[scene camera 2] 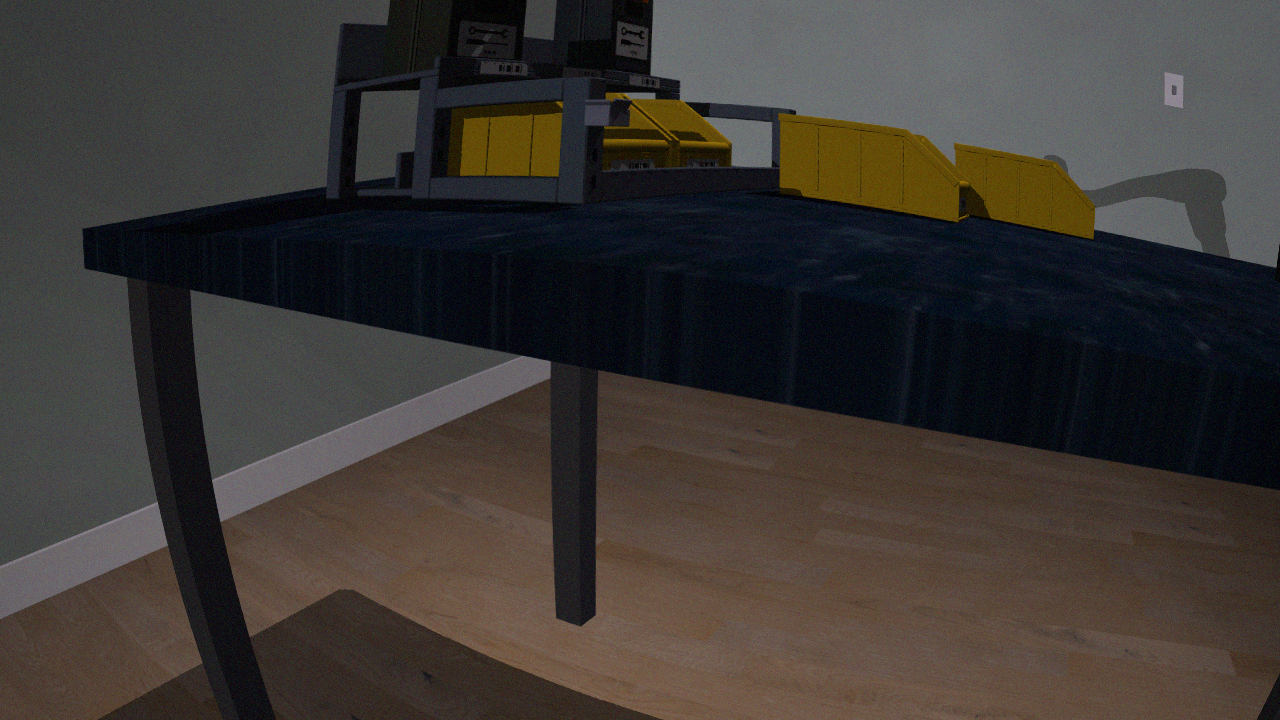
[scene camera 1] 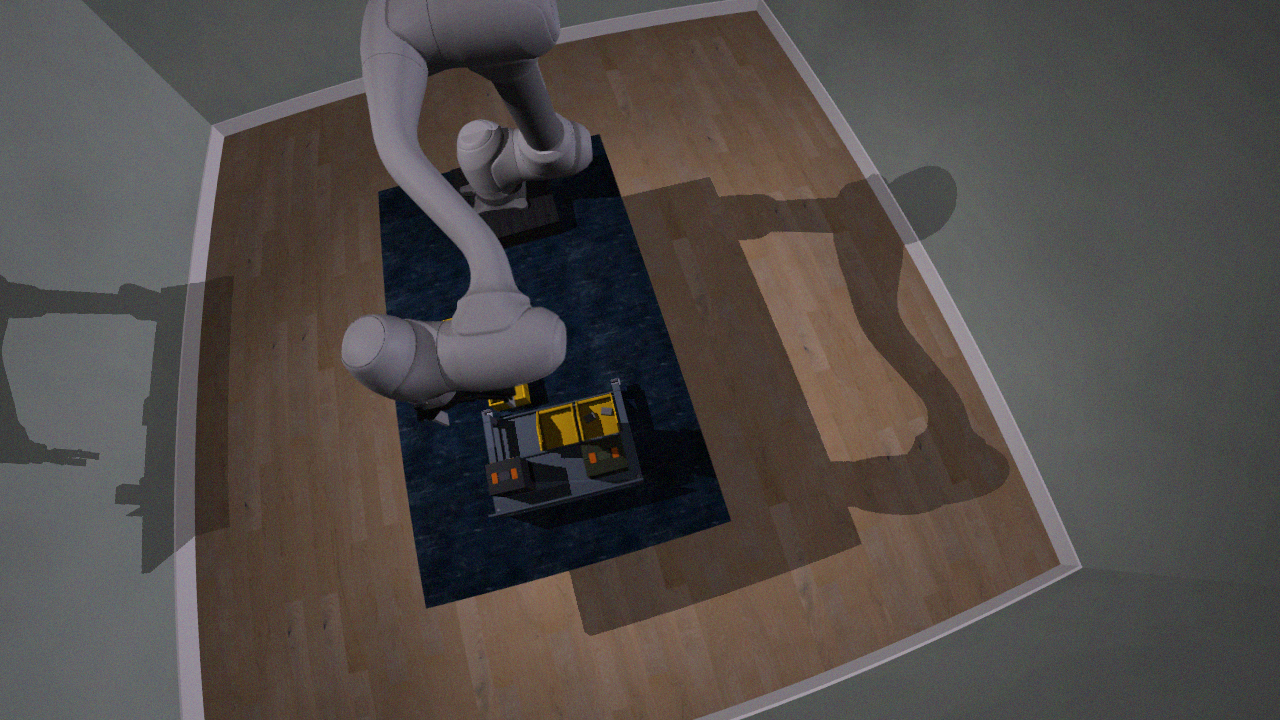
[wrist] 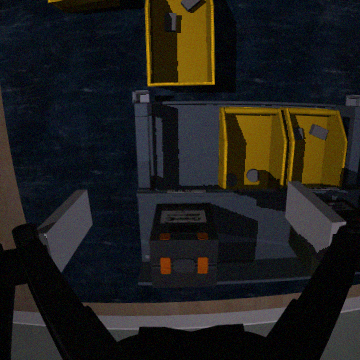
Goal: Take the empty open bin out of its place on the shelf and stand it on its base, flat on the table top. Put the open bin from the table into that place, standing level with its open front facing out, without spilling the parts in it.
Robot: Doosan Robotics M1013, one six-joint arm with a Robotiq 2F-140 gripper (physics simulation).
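Frame: origin at the arm's base, x ahead, y left, z up, level; metres.
Where they show: gripper, between the fingertips: (scene camera 1: 479,410) (wrist: 187,203); arm's base, origin of its link: (scene camera 1: 501,190).
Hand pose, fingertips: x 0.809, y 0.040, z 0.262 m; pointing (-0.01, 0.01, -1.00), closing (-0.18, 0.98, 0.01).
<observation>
Each offset is from my fingertips to the top centre of the thing. "pt": to the spot under its first point.
The bin with grey parts (scene camera 1: 510,396) (scene camera 2: 868,170) (wrist: 195,50) stands on the table in front of the shelf's left bay. The empty bin {pt 0.297 m back, 0.156 m right, 0.301 m down} (scene camera 2: 1024,189) (wrist: 85,4) stands flat on the table farther out, mostly hidden by the arm in scene camera 1 and cut off in the wrist view. The place on the shelf {pt 0.017 m ahead, 0.030 m left, 0.333 m down} (wrist: 197,145), at the left, holds no bin. My gripper (wrist: 187,203) is wide open and empty, seen above the shelf's top board in the wrist view; its height is hard to tell.
The grey shelf (scene camera 2: 574,143) (wrist: 143,150) holds two other yellow bins, a middle one {pt 0.017 m back, 0.112 m left, 0.330 m down} (scene camera 1: 558,426) (wrist: 265,135) and a right one {pt 0.032 m back, 0.224 m left, 0.330 m down} (scene camera 1: 597,417) (wrist: 320,160). A dark toolbox {0.129 m ahead, 0.017 m left, 0.115 m down} (scene camera 1: 508,476) (wrist: 185,250) and a green toolbox {0.099 m ahead, 0.246 m left, 0.140 m down} (scene camera 1: 605,458) (scene camera 2: 416,35) stand on its top board.
</observation>
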